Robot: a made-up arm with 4 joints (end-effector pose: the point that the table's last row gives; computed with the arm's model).
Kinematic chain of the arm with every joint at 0, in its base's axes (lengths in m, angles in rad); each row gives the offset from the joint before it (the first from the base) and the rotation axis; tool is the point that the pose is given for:
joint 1: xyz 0 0 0.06 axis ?
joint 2: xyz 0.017 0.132 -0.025 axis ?
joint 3: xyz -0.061 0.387 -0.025 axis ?
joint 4: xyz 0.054 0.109 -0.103 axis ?
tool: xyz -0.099 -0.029 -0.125
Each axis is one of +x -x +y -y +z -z.
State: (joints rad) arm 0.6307 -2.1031 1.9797 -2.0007
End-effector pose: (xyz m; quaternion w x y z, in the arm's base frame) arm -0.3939 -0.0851 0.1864 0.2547 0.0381 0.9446 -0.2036
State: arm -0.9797 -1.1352 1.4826 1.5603
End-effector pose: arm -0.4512 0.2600 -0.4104 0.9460 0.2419 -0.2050 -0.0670
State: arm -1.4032 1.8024 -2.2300 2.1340
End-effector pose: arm 0.6632 0.0708 -0.2112 0.2258 0.0032 -0.4145 0.8816
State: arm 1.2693 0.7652 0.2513 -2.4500
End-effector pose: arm 0.4331 0.3312 0.3377 0.6061 0.2907 -0.4352 0.5989
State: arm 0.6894 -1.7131 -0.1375 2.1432
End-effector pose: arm -0.5705 0.2120 -0.1375 0.9391 0.2688 0.0493 -0.2085
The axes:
joint 1: +x
joint 2: -z
joint 3: -y
joint 4: -z

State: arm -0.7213 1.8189 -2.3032 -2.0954
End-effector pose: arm 0.5066 0.2557 -0.1558 0.6758 0.6494 -0.3023 0.1739
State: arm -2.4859 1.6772 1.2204 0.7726
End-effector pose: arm 0.5433 -0.0476 0.2292 0.1476 0.3437 0.8959 -0.2397
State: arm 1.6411 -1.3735 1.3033 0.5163
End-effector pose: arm -0.4638 0.1281 0.4476 0.1335 0.8641 -0.4840 -0.0346
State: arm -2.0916 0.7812 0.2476 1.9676
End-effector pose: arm 0.4799 -0.4779 -0.2606 0.1568 -0.1330 -0.8935 -0.3992
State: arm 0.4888 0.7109 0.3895 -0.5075
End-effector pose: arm 0.2992 0.5201 0.0332 0.9738 0.1287 -0.1299 -0.1350
